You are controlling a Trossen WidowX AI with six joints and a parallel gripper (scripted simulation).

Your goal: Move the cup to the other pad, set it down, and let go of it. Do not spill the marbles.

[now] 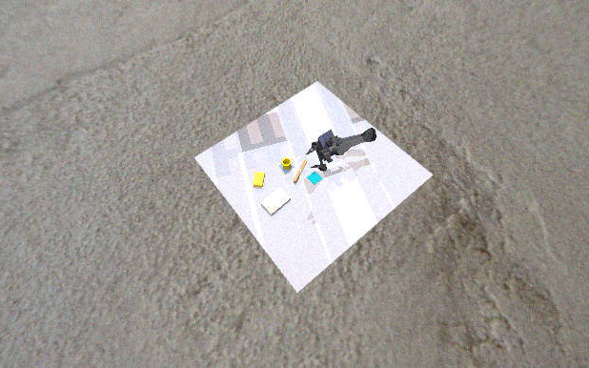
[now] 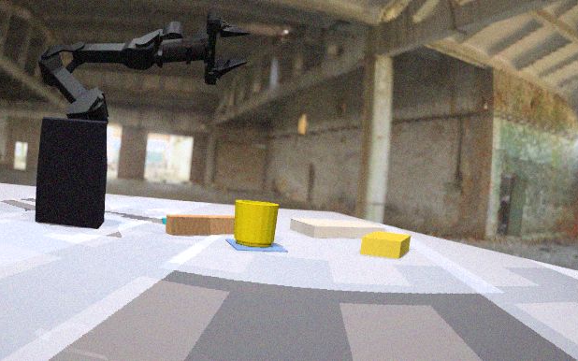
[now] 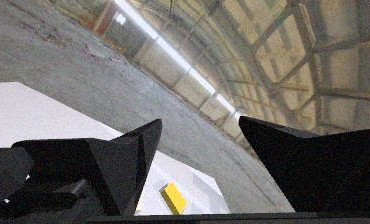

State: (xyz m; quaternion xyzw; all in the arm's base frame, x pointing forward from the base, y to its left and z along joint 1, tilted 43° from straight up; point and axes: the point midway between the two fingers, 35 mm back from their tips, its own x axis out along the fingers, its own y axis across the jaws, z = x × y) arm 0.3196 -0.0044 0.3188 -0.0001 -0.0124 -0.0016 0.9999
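Now: the yellow cup 20 mm ahead of my gripper tip, 260 mm to the right of it and 370 mm below it. Also, from my gripper tip: blue marble: 40 mm ahead, 270 mm to the right, 390 mm below; then wooden bar: 40 mm behind, 170 mm to the right, 400 mm below; then cyan pad: 110 mm behind, 70 mm to the right, 420 mm below.
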